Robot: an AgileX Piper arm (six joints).
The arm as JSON. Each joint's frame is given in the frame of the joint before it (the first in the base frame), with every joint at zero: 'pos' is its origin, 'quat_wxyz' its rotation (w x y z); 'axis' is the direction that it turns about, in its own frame. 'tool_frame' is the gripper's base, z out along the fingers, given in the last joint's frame.
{
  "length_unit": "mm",
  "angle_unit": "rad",
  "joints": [
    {
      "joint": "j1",
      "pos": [
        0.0,
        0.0,
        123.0
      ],
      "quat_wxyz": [
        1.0,
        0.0,
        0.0,
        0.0
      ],
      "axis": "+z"
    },
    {
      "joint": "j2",
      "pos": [
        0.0,
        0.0,
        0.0
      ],
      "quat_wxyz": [
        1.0,
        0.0,
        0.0,
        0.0
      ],
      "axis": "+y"
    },
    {
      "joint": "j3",
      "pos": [
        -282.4,
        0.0,
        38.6
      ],
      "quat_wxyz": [
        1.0,
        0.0,
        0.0,
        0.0
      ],
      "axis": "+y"
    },
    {
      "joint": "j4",
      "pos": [
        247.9,
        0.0,
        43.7
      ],
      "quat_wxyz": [
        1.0,
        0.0,
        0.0,
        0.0
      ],
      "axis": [
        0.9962,
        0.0,
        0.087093
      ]
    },
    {
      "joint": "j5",
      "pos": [
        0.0,
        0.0,
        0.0
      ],
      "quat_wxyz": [
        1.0,
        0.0,
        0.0,
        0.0
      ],
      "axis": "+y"
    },
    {
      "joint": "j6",
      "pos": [
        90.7,
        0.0,
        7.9
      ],
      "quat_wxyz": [
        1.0,
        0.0,
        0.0,
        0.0
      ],
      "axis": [
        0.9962,
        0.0,
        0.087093
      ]
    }
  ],
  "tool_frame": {
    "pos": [
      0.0,
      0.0,
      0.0
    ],
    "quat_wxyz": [
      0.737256,
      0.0,
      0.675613,
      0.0
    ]
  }
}
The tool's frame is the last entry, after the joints.
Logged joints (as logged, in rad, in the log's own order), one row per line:
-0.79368 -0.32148 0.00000 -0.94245 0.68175 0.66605
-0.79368 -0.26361 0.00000 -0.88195 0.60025 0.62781
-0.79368 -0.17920 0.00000 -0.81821 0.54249 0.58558
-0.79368 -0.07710 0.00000 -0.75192 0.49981 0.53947
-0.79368 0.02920 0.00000 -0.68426 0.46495 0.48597
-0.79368 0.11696 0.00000 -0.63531 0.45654 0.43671
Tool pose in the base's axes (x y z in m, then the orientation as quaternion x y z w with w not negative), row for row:
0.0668 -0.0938 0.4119 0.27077 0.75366 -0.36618 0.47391
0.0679 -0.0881 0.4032 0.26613 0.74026 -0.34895 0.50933
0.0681 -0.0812 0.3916 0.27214 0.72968 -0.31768 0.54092
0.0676 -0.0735 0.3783 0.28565 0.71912 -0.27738 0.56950
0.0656 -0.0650 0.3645 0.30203 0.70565 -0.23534 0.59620
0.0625 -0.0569 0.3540 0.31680 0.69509 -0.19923 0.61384
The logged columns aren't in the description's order. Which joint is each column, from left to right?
Columns, left to right: j1, j4, j6, j3, j5, j2.
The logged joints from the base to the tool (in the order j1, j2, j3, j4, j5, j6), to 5 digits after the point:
-0.79368 0.66605 -0.94245 -0.32148 0.68175 0.00000
-0.79368 0.62781 -0.88195 -0.26361 0.60025 0.00000
-0.79368 0.58558 -0.81821 -0.17920 0.54249 0.00000
-0.79368 0.53947 -0.75192 -0.07710 0.49981 0.00000
-0.79368 0.48597 -0.68426 0.02920 0.46495 0.00000
-0.79368 0.43671 -0.63531 0.11696 0.45654 0.00000

